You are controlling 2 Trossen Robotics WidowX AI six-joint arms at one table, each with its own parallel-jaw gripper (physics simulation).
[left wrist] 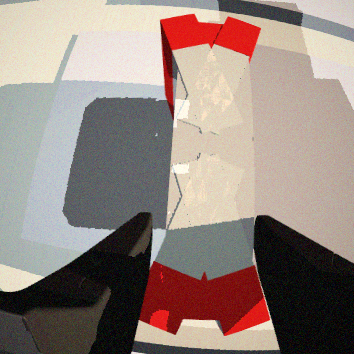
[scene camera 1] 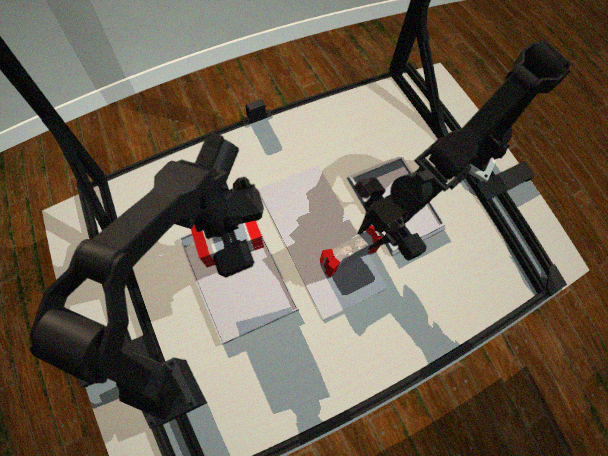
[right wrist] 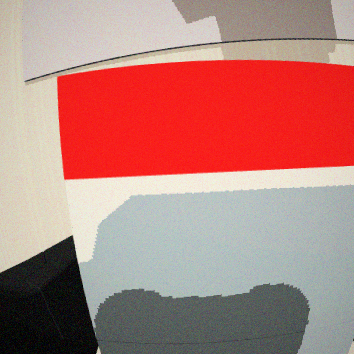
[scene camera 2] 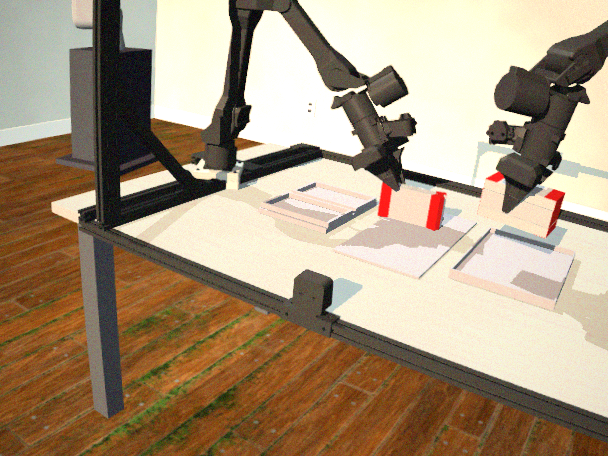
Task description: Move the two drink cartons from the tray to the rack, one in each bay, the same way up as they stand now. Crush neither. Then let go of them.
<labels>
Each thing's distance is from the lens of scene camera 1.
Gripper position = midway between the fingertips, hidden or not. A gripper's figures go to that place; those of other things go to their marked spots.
left gripper (scene camera 1: 364, 241): 0.82 m
right gripper (scene camera 1: 235, 236): 0.77 m
pale mat (scene camera 1: 309, 217): 0.90 m
</labels>
